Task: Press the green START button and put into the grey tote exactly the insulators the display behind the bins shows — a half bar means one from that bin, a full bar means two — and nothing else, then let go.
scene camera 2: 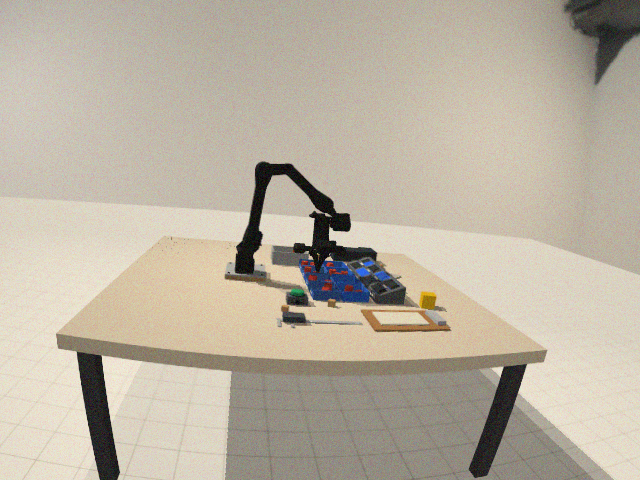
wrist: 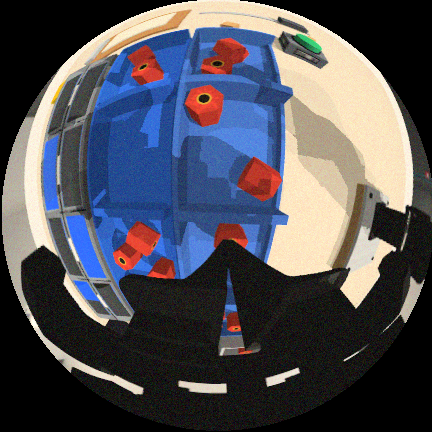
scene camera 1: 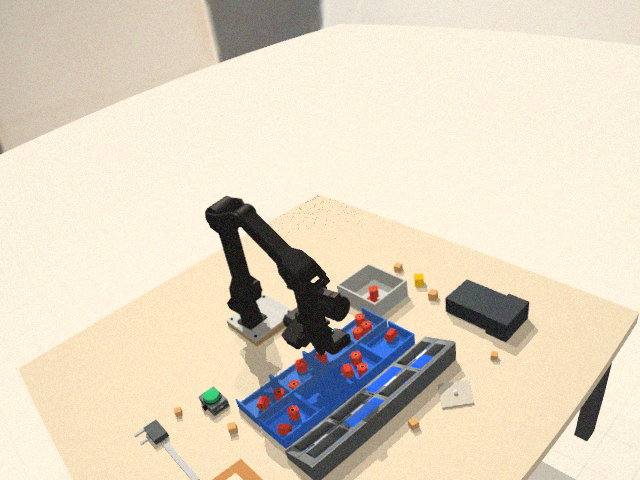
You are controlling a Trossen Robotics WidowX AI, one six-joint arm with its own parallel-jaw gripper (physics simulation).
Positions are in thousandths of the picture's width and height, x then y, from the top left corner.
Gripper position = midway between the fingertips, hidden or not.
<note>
I see my gripper (scene camera 1: 502,739) and a display (scene camera 1: 557,911).
My gripper shows as well in scene camera 2 (scene camera 2: 496,568) and in the wrist view (wrist: 524,566). The display shows as well in scene camera 2 (scene camera 2: 618,618) and in the wrist view (wrist: 198,483).
</note>
